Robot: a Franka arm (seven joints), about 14 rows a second.
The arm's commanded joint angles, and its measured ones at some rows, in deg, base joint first. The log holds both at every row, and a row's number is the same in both.
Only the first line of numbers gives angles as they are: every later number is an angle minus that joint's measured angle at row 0.
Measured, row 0: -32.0 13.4 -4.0 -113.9 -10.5 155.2 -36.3
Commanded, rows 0 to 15: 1.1 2.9 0.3 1.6 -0.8 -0.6 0.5; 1.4 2.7 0.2 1.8 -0.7 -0.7 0.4; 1.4 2.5 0.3 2.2 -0.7 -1.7 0.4; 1.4 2.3 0.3 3.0 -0.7 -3.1 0.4; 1.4 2.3 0.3 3.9 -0.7 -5.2 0.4; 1.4 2.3 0.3 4.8 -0.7 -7.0 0.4; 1.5 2.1 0.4 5.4 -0.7 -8.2 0.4; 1.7 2.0 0.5 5.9 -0.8 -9.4 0.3; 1.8 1.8 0.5 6.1 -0.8 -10.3 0.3; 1.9 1.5 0.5 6.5 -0.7 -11.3 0.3; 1.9 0.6 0.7 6.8 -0.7 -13.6 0.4; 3.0 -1.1 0.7 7.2 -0.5 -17.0 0.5; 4.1 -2.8 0.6 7.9 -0.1 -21.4 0.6; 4.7 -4.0 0.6 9.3 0.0 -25.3 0.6; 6.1 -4.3 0.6 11.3 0.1 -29.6 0.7; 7.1 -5.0 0.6 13.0 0.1 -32.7 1.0
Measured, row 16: 4.9 -2.9 0.8 10.4 -0.1 -26.0 0.1
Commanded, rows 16 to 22: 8.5 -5.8 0.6 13.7 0.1 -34.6 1.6; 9.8 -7.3 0.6 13.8 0.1 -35.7 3.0; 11.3 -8.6 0.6 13.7 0.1 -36.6 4.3; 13.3 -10.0 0.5 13.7 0.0 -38.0 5.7; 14.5 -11.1 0.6 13.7 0.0 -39.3 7.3; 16.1 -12.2 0.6 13.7 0.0 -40.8 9.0; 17.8 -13.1 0.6 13.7 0.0 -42.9 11.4
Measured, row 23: 14.8 -10.7 1.1 14.1 0.0 -39.0 7.6
